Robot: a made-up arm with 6 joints.
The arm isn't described. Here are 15 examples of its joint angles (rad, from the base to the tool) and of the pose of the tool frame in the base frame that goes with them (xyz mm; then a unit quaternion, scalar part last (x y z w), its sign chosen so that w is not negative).
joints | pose
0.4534 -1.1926 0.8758 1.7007 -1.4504 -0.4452 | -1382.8 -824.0 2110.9 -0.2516 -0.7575 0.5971 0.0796
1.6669 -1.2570 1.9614 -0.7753 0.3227 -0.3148 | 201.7 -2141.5 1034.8 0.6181 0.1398 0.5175 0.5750
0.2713 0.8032 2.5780 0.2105 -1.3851 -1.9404 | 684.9 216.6 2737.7 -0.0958 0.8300 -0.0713 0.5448
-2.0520 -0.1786 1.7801 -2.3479 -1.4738 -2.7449 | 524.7 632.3 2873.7 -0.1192 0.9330 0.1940 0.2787
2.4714 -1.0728 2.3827 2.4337 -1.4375 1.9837 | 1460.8 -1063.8 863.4 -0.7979 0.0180 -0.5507 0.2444
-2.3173 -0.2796 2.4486 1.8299 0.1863 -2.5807 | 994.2 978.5 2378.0 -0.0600 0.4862 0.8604 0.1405
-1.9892 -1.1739 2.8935 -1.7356 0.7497 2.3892 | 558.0 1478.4 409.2 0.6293 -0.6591 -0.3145 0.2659
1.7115 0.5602 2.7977 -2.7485 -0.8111 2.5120 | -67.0 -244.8 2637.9 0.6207 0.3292 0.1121 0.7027
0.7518 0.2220 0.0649 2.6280 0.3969 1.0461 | 989.3 1084.3 1960.4 -0.3552 0.8930 0.2752 0.0267
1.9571 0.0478 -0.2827 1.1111 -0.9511 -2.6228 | -347.1 1117.3 1771.1 -0.7085 0.5806 -0.3276 0.2318
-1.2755 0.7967 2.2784 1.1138 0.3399 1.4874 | 312.3 -696.1 2918.4 -0.1540 0.5007 0.0718 0.8488
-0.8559 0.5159 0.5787 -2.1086 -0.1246 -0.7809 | 1229.5 -1250.6 2163.4 0.3592 0.7554 0.1599 0.5243
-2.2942 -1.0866 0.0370 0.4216 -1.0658 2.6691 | 285.8 377.4 2424.1 0.7344 0.0208 -0.2277 0.6391
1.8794 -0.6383 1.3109 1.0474 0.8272 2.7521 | 214.8 -1204.9 2775.6 -0.2749 -0.3276 0.6475 0.6308
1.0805 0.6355 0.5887 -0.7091 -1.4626 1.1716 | 685.3 1600.3 1786.1 -0.7559 -0.3990 -0.2192 0.4705
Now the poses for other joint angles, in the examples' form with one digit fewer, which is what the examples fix.
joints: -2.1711 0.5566 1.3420 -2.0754 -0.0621 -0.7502
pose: -697 -1165 2844 0.537 0.380 -0.458 0.598
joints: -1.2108 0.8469 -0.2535 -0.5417 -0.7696 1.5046
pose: 581 -1281 710 0.777 -0.540 0.321 0.050
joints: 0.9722 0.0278 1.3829 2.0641 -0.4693 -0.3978
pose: 106 85 3227 0.227 0.219 -0.949 0.016
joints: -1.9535 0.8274 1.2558 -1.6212 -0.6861 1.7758
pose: -546 -1780 2301 0.041 -0.323 0.824 0.463
